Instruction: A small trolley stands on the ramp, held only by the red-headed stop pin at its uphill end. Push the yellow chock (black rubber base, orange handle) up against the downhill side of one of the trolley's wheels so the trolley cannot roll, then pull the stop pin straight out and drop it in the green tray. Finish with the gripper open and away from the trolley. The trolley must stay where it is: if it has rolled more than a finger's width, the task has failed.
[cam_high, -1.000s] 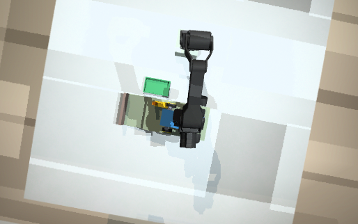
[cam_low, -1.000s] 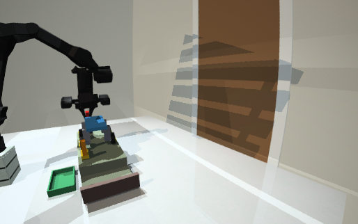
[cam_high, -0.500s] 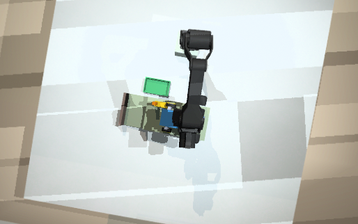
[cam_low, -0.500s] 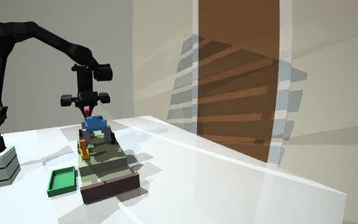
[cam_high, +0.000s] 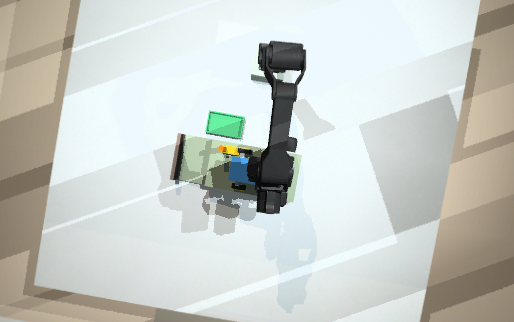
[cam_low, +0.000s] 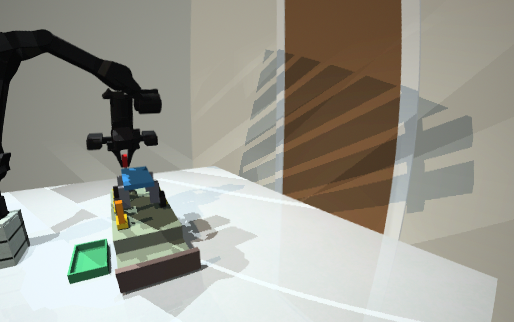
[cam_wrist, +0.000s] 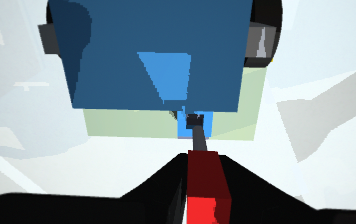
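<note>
Now: gripper tip 11 cm past the green tray, 21 cm to the left of it and 17 cm above it. Also, from my gripper tip: red-headed stop pin: right at my gripper tip; then yellow chock: 3 cm behind, 17 cm to the right, 8 cm below; then blue trolley: 2 cm ahead, 9 cm to the right, 5 cm below.
</note>
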